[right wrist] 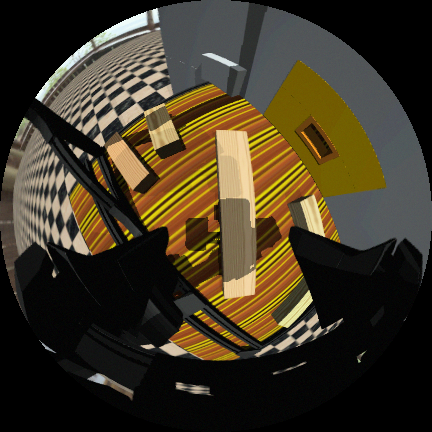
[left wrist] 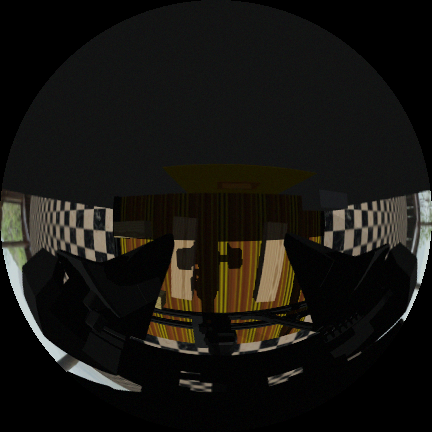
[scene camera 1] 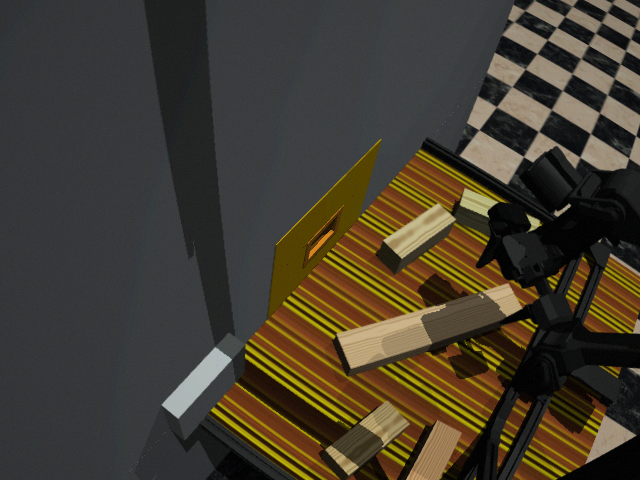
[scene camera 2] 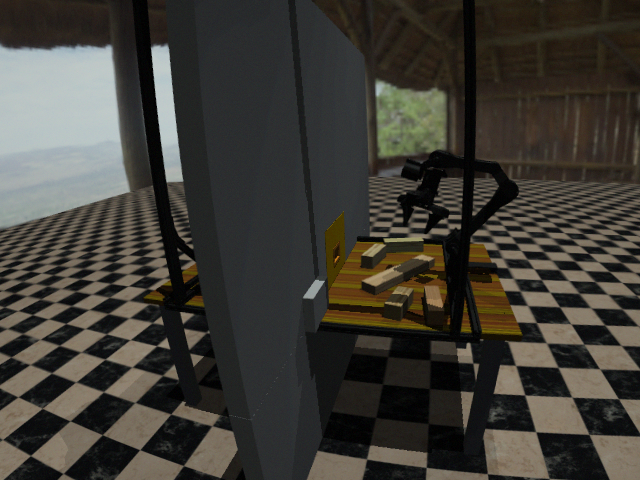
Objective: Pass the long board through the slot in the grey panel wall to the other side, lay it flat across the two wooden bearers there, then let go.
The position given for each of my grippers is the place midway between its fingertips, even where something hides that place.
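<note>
Left gripper [left wrist: 230, 239]: open, holds nothing. My right gripper [scene camera 1: 489, 295], seen also in the right wrist view [right wrist: 230, 232] and in scene camera 2 [scene camera 2: 414, 230], is open and holds nothing. A slot [scene camera 1: 330, 228] is visible, and the right wrist view [right wrist: 307, 134] shows the slot too.
</note>
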